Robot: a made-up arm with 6 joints.
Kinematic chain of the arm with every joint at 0, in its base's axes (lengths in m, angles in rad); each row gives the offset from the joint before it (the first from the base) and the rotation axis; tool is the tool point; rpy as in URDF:
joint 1: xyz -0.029 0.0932 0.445 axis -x
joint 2: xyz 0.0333 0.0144 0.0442 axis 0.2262 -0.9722 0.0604
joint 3: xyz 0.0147 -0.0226 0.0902 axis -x
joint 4: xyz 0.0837 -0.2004 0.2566 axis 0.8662 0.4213 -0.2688
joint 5: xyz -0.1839 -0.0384 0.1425 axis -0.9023 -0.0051 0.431
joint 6: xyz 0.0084 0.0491 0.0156 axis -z
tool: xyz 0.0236 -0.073 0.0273 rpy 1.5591 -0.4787 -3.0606
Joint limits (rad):
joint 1: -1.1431..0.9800
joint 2: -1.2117..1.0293
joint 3: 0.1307..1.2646
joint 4: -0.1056..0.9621
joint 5: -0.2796..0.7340
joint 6: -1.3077..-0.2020
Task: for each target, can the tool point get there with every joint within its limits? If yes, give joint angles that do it. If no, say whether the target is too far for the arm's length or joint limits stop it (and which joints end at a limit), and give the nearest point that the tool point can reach.
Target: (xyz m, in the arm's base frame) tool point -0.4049 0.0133 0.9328
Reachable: yes | joints -0.3529 0.8186 1.0410 0.5839 -0.1519 -0.8209
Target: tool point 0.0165 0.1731 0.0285
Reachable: no: joint limits stop it (at a limit: joint 1, joint 2, joint 3, joint 4, joint 6) | nearest point 0.2800 0.3967 0.2016 | short by 0.387 m
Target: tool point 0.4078 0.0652 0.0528
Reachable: no: joint limits stop it (at a limit: joint 1, joint 2, joint 3, joint 6) | nearest point 0.4223 0.3885 0.1722 | short by 0.345 m
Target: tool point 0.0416 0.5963 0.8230
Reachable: yes | joints 0.7333 -0.1015 0.7191 0.0205 0.1776 -0.5010
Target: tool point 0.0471 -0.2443 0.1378
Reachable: no: joint limits stop it (at a limit: joint 1, joint 3, joint 4, joint 5) | nearest point -0.1432 -0.5208 0.3230 | short by 0.383 m
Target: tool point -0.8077 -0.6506 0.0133
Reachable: no: too far | nearest point -0.4284 -0.3377 0.2395 | short by 0.541 m
